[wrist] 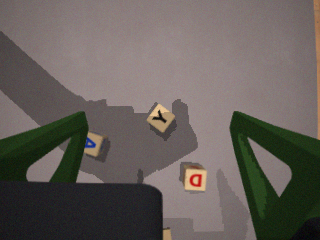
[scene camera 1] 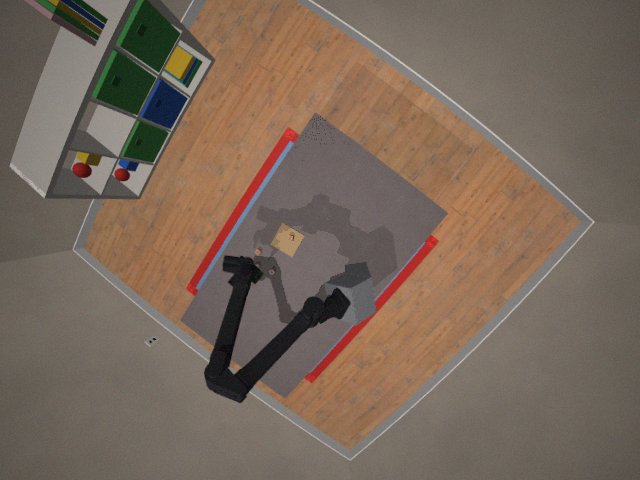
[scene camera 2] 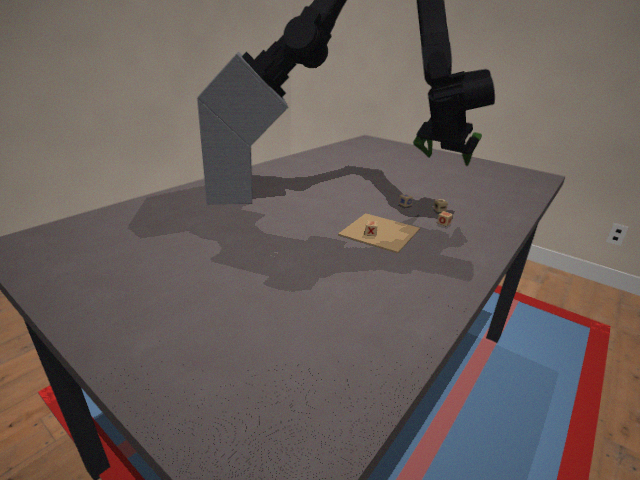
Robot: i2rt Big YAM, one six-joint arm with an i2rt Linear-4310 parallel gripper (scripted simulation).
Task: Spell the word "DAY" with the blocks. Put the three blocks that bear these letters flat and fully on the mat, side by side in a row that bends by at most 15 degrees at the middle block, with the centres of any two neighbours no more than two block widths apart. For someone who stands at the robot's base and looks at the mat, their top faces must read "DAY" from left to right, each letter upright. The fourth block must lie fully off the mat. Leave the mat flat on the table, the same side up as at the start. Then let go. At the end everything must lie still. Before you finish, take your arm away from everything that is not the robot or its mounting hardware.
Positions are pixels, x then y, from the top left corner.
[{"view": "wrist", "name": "my gripper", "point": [159,119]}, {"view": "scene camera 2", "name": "my gripper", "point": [448,160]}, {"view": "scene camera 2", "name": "tan mat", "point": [391,235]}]
